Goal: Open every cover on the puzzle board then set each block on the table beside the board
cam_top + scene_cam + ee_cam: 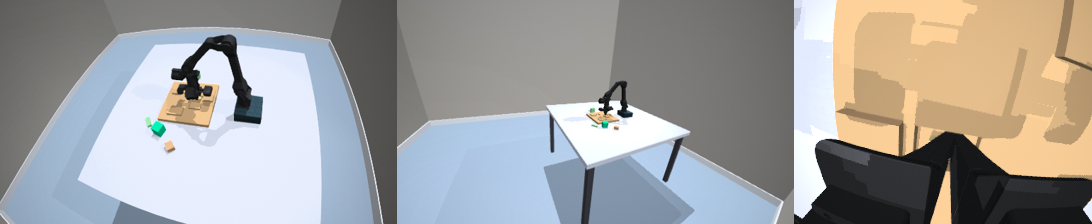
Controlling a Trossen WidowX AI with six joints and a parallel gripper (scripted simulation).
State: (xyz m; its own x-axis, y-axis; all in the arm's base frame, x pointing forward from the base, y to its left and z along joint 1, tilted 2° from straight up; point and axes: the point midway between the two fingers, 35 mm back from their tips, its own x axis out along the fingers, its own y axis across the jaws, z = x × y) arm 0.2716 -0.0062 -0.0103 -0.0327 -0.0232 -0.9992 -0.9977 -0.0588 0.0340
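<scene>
The tan puzzle board lies 40 mm ahead of my gripper tip and 20 mm to the left of it. The rest, counted from my gripper tip: tan cube (310 mm to the left, 50 mm ahead, 10 mm below); light green bar (240 mm ahead, 190 mm to the left, 20 mm below); green cube (230 mm to the left, 140 mm ahead).
</scene>
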